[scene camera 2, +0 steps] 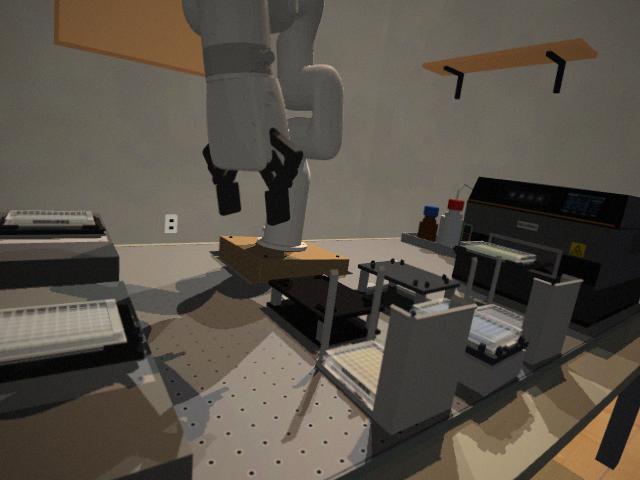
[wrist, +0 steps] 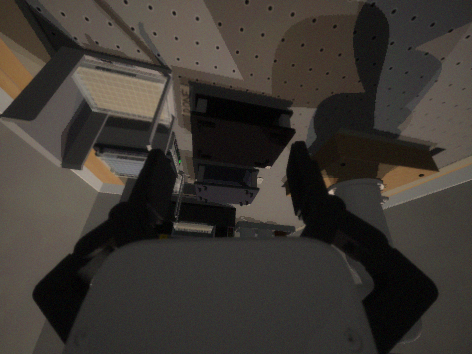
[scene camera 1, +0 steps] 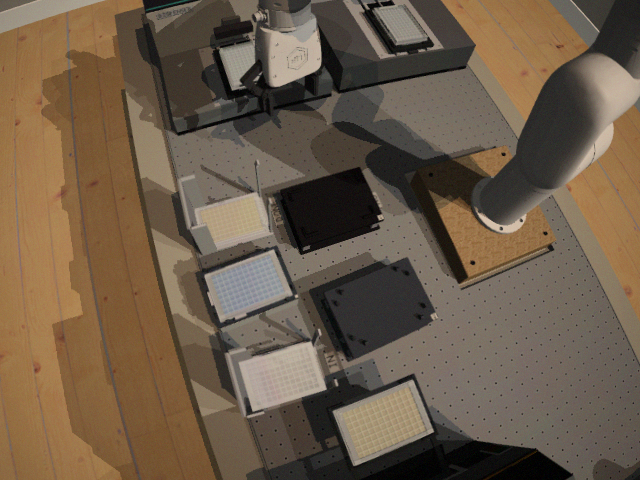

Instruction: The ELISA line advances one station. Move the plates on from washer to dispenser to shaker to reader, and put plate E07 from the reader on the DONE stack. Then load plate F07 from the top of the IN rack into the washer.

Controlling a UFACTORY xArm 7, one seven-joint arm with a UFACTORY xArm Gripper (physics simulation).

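Frame: origin at the arm's base, x ahead, y left, z up, level; millimetres.
Seen in the pictures: gripper, fingertip midpoint: (scene camera 2: 253, 218) (wrist: 228, 159) (scene camera 1: 289, 101); arm's base, link origin: (scene camera 2: 281, 245) (wrist: 353, 187) (scene camera 1: 498, 205).
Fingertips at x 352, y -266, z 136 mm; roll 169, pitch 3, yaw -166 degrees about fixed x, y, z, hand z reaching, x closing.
Note:
Pixels of each thing's top centre, then the offset from my fingertips to it.
- blue plate, top centre: (scene camera 2: 466, 317) (scene camera 1: 247, 283) (wrist: 137, 170) dz -105, dx +166, dy +252 mm
- whitish-pink plate, top centre: (scene camera 1: 282, 375) (scene camera 2: 511, 320) dz -139, dx +164, dy +410 mm
- black raised platform, top centre: (scene camera 2: 320, 286) (wrist: 244, 150) (scene camera 1: 338, 200) dz -123, dx -41, dy +154 mm
- reader, top centre: (scene camera 2: 571, 189) dz +96, dx +63, dy +842 mm
My gripper (scene camera 1: 290, 97) (scene camera 2: 253, 206) (wrist: 228, 159) is open and empty, high over the bench, in front of the back-left machine in scene view 1. That machine holds a pale plate (scene camera 1: 236, 64) (scene camera 2: 56, 328), partly hidden by the arm in that view. Another pale plate (scene camera 1: 400, 24) (scene camera 2: 49, 218) sits on the back-right machine. A blue plate (scene camera 1: 249, 285) (scene camera 2: 491, 333) sits on a dark nest. A yellow plate (scene camera 1: 385, 421) (scene camera 2: 498, 252) lies on the reader's tray. A yellow plate (scene camera 1: 232, 219) (scene camera 2: 356, 361) (wrist: 122, 95) lies in the DONE rack; a whitish-pink plate (scene camera 1: 281, 374) tops the IN rack. Plate labels are unreadable.
A black raised platform (scene camera 1: 330, 206) (scene camera 2: 320, 294) (wrist: 240, 140) stands beside DONE, and a dark grey one (scene camera 1: 379, 307) (scene camera 2: 408, 274) beside IN. Rack walls (scene camera 2: 423, 366) and thin posts (scene camera 2: 329, 310) stand upright. The arm's wooden base (scene camera 1: 449, 206) (scene camera 2: 248, 263) and the reader (scene camera 2: 547, 248) stand farther off.

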